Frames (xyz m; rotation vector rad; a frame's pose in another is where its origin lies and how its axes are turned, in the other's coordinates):
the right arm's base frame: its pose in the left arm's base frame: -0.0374 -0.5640 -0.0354 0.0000 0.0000 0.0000
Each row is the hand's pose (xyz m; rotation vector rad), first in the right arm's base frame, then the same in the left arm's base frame.
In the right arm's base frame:
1: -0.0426 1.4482 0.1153 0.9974 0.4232 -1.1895
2: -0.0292 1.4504 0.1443 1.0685 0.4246 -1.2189
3: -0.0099 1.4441 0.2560 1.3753 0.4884 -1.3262
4: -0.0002 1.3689 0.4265 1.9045 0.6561 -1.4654
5: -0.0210 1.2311 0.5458 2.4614 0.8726 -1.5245
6: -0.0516 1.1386 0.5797 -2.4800 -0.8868 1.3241
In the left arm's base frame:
1: -0.0800 0.8842 0.0799 0.9974 0.4232 -1.1895
2: -0.0666 0.8864 0.1089 1.0685 0.4246 -1.2189
3: -0.0473 0.8801 0.2206 1.3753 0.4884 -1.3262
4: -0.0376 0.8049 0.3911 1.9045 0.6561 -1.4654
5: -0.0584 0.6671 0.5104 2.4614 0.8726 -1.5245
6: -0.0890 0.5746 0.5443 -2.4800 -0.8868 1.3241

